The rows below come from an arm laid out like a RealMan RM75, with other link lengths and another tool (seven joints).
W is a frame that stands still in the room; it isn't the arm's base.
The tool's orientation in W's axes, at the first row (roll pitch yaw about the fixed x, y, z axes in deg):
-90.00, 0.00, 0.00
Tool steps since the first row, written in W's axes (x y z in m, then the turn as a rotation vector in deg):
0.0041, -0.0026, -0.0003, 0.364, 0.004, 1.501
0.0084, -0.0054, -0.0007, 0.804, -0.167, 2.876
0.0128, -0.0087, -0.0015, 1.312, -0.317, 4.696
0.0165, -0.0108, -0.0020, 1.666, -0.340, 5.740
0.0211, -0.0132, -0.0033, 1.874, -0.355, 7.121
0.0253, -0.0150, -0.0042, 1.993, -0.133, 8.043
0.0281, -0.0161, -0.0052, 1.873, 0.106, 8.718
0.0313, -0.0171, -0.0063, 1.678, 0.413, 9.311
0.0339, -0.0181, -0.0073, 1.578, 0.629, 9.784
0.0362, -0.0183, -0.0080, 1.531, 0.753, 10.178
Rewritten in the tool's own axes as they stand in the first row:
0.0041, 0.0003, -0.0026, 0.364, -1.501, 0.004
0.0084, 0.0007, -0.0054, 0.804, -2.876, -0.167
0.0128, 0.0015, -0.0087, 1.312, -4.696, -0.317
0.0165, 0.0020, -0.0108, 1.666, -5.740, -0.340
0.0211, 0.0033, -0.0132, 1.874, -7.121, -0.355
0.0253, 0.0042, -0.0150, 1.993, -8.043, -0.133
0.0281, 0.0052, -0.0161, 1.873, -8.718, 0.106
0.0313, 0.0063, -0.0171, 1.678, -9.311, 0.413
0.0339, 0.0073, -0.0181, 1.578, -9.784, 0.629
0.0362, 0.0080, -0.0183, 1.531, -10.178, 0.753

